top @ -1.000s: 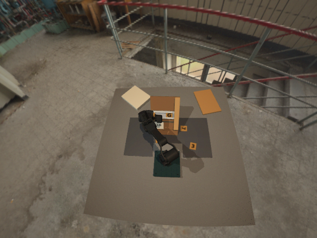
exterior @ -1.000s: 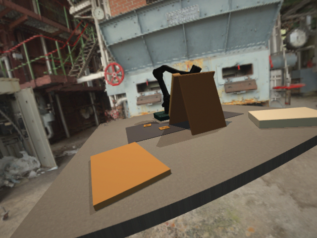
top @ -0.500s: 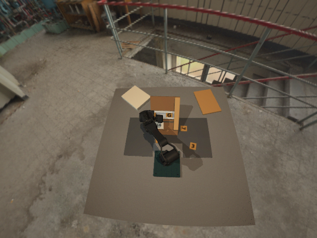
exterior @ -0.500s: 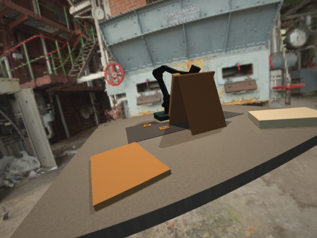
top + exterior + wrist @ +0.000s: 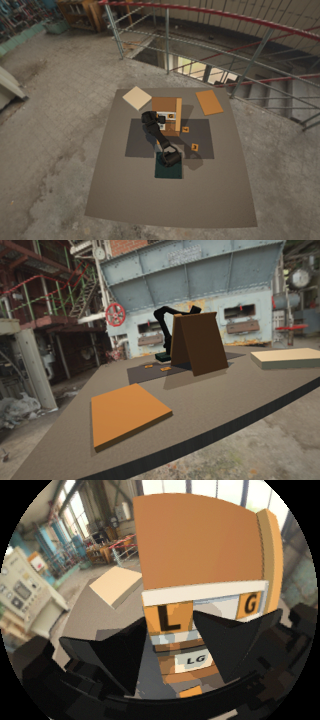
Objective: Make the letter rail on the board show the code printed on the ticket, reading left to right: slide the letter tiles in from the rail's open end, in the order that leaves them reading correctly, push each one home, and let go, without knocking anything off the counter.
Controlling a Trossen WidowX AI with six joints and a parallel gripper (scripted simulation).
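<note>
My gripper tip is now 3 cm past the orange tile marked g and 13 cm to the left of it. Round my gripper tip: orange tile marked l: right at my gripper tip; then white ticket: 6 cm behind, 3 cm to the right, 9 cm below; then dark mat: 18 cm behind, 8 cm to the right, 17 cm below.
</note>
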